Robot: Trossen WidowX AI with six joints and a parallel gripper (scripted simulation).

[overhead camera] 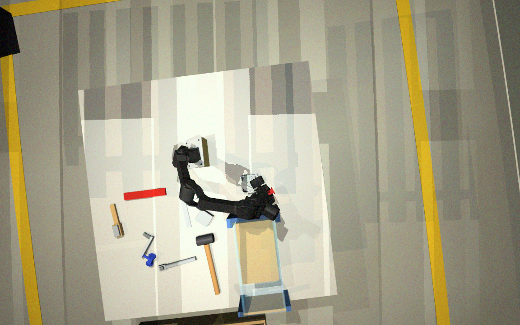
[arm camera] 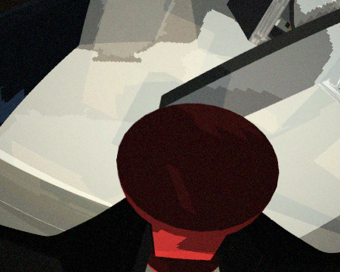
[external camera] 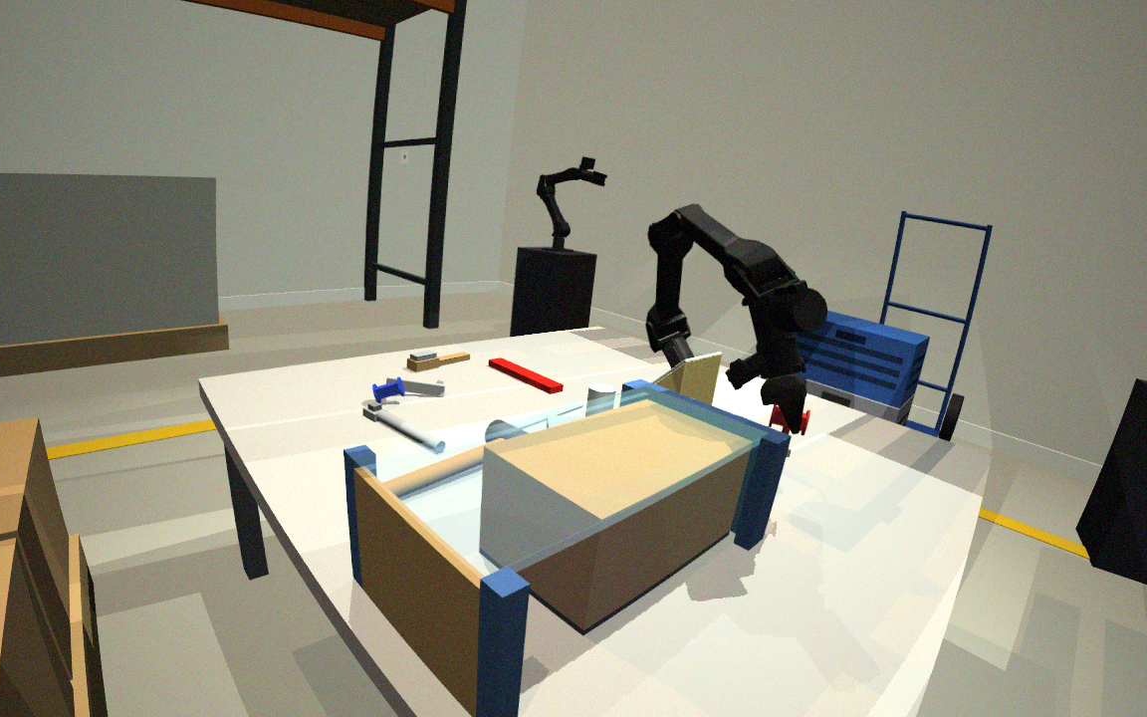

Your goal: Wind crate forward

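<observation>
Now: gripper tip 4 cm to the left of the red-knobbed winch handle, 3 cm above it and 2 cm past it. Also, from my gripper tip: clear-panelled cubby: 34 cm ahead, 15 cm to the right, 2 cm below; winch: 10 cm to the right, 10 cm below, 7 cm behind; red knob: 1 cm to the right.
</observation>
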